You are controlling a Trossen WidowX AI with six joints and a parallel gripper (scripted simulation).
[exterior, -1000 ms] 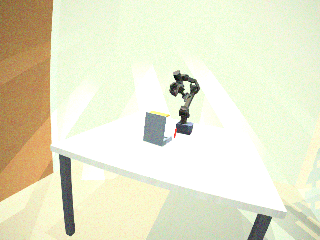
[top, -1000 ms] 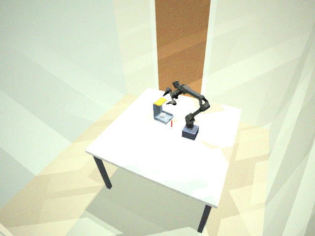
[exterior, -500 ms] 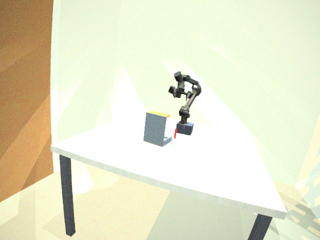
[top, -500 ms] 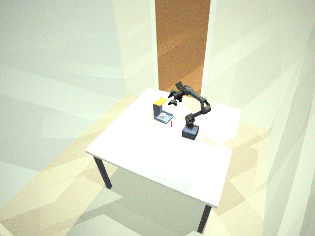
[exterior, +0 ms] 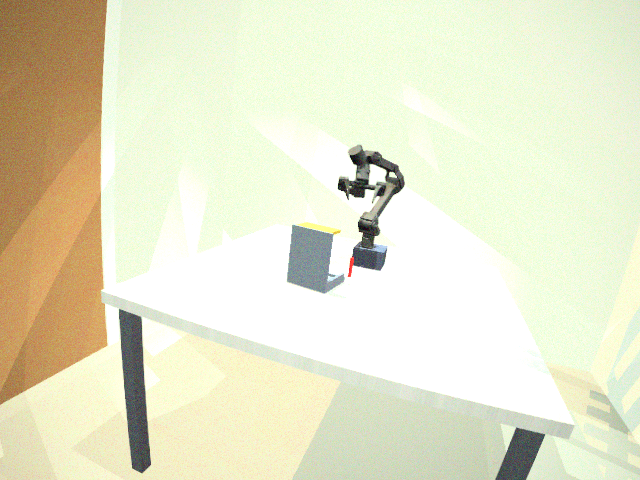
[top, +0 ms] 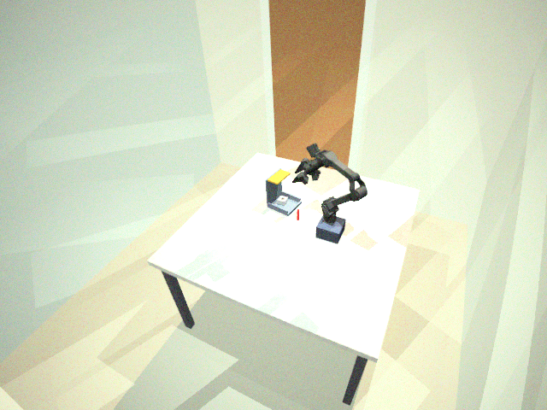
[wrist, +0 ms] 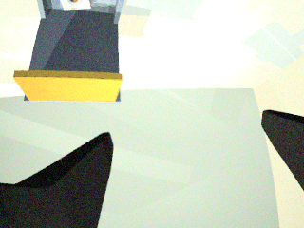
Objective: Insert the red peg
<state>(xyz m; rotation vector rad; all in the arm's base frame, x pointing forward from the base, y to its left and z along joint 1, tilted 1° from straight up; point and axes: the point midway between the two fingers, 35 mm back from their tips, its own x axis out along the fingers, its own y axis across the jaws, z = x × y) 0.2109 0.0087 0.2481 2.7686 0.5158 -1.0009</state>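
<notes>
Now: gripper tip 3 cm past the red peg, 1 cm to the left of it and 27 cm above it. From my gripper tip the other things lie so: box wall: 20 cm ahead, 9 cm to the right, 20 cm below; then yellow roof: 16 cm ahead, 9 cm to the right, 10 cm below.
</notes>
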